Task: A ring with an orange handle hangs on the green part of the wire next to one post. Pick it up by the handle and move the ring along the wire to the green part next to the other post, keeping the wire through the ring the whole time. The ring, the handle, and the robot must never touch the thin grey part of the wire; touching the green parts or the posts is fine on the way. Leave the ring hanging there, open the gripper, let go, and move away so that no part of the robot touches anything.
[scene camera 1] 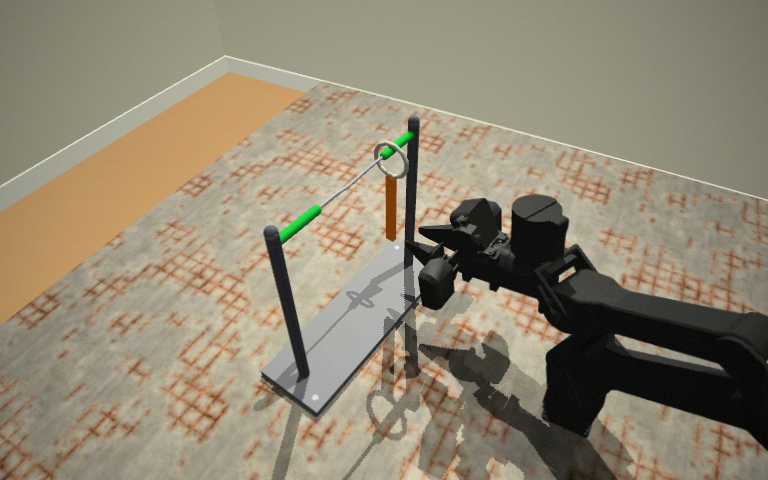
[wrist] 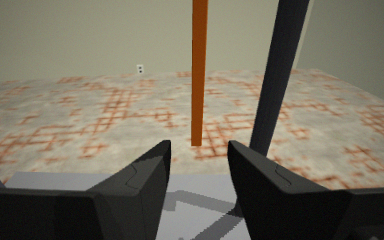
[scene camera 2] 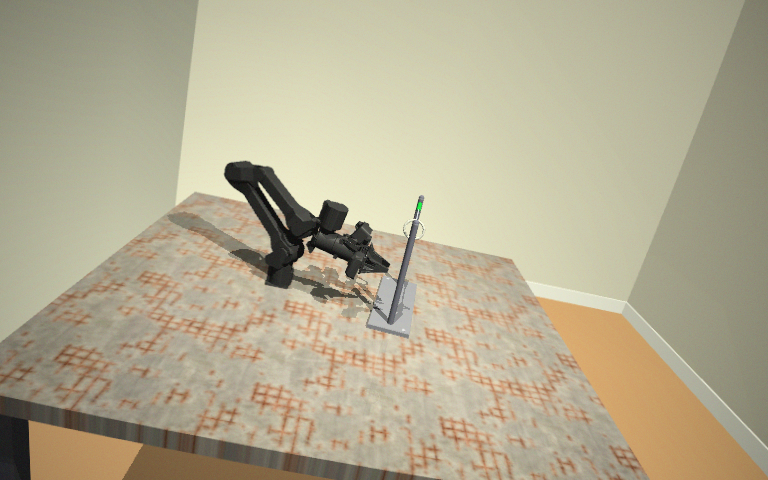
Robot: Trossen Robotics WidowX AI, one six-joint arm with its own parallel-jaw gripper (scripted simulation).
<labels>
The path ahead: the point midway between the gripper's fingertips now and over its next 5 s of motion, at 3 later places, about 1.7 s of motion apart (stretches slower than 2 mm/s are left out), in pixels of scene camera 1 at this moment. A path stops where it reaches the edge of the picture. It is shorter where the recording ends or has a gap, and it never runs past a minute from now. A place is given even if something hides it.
The gripper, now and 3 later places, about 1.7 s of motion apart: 412, 236; 378, 221; 369, 216; 351, 232
</labels>
